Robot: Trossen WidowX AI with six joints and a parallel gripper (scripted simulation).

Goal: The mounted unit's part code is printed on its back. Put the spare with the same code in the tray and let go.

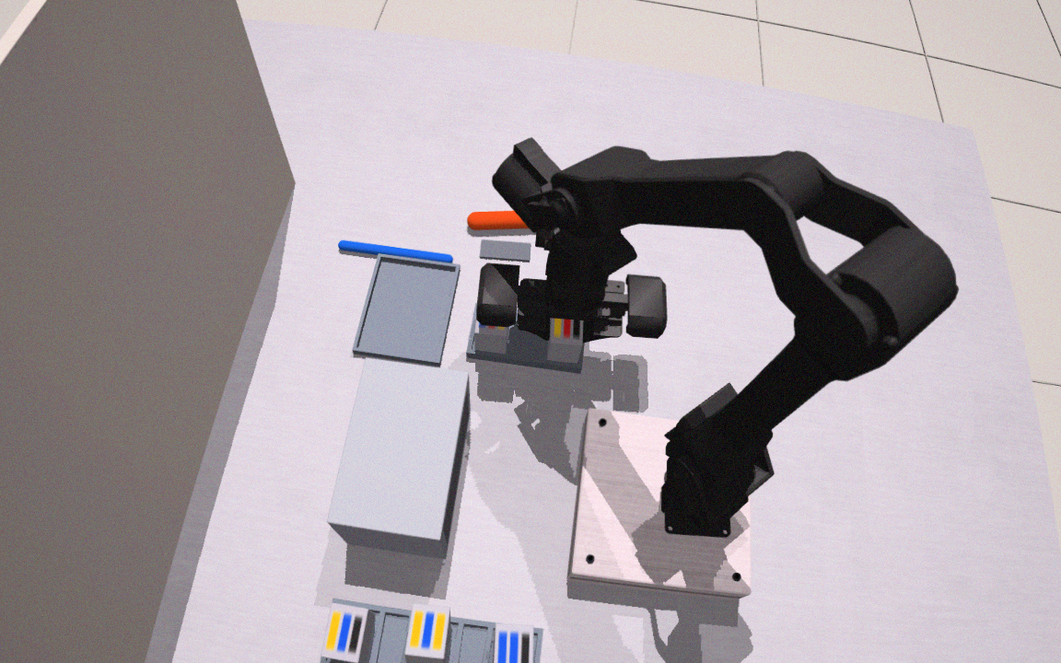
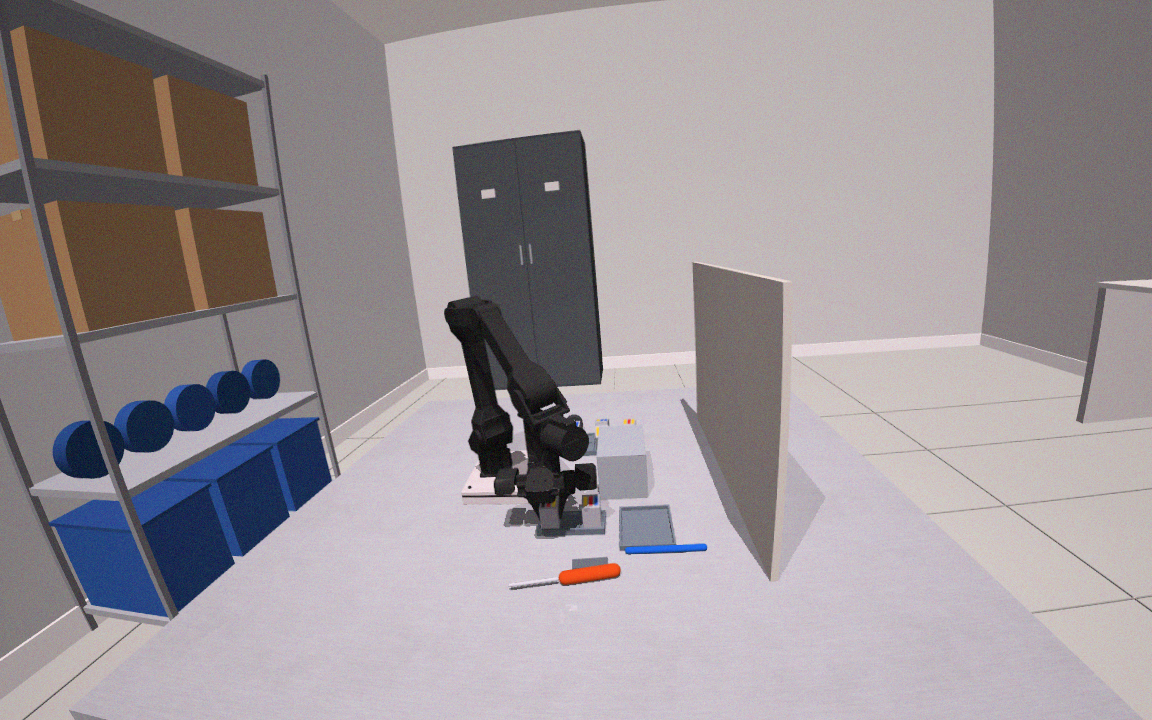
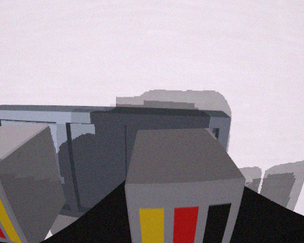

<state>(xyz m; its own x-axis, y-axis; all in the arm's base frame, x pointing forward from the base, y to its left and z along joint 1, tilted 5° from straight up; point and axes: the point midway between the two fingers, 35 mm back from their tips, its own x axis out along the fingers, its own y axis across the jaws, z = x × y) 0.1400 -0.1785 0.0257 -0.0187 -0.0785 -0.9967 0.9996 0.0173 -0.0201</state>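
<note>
My gripper tip is now 4 cm short of the grey rack and 1 cm above it. From my gripper tip the other things lie so: grey tray 18 cm ahead, 3 cm to the right, 1 cm below; blue pen 21 cm ahead, 10 cm to the right, 1 cm below; spare 2 cm above.
</note>
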